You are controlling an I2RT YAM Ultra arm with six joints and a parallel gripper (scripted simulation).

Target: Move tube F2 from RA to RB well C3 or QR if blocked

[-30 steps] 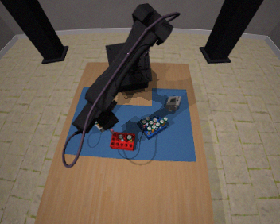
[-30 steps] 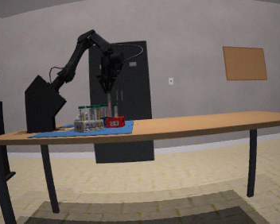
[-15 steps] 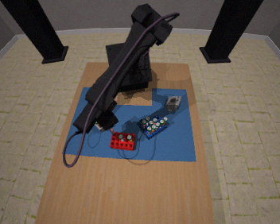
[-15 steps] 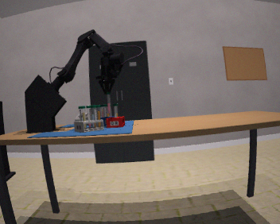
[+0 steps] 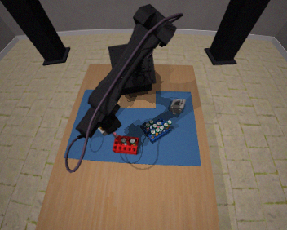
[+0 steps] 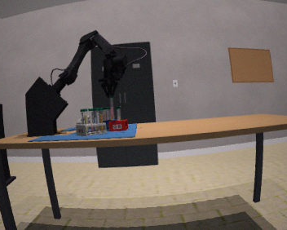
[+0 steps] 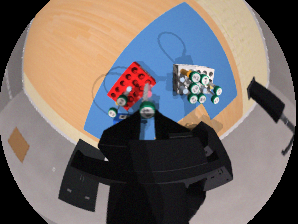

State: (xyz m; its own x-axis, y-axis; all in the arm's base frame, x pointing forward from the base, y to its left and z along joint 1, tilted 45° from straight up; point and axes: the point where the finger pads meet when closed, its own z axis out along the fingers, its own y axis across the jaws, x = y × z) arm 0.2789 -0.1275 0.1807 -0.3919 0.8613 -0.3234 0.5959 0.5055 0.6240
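Now: hand 6 cm above the white-capped tube, 1 cm to the left of it and 1 cm short of it. Also, from my hand: white rack RB (16 cm below, 11 cm behind, 10 cm to the right); then blue rack RA (22 cm to the left, 16 cm below, 3 cm behind); then red rack QR (16 cm below, 4 cm ahead, 3 cm to the left).
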